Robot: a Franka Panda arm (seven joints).
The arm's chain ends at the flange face. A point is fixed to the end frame.
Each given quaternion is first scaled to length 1.
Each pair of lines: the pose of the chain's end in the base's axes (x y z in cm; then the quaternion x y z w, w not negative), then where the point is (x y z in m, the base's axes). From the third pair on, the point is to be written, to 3 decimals.
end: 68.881 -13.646 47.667 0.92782 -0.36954 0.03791 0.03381
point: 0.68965 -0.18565 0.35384
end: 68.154 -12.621 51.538 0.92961 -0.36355 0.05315 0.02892
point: 0.68691 -0.17566 0.39277
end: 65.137 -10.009 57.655 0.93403 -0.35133 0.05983 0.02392
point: 0.660 -0.149 0.454
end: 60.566 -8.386 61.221 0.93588 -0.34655 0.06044 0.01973
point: 0.615 -0.132 0.489
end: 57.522 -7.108 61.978 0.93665 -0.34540 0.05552 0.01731
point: 0.584 -0.118 0.496
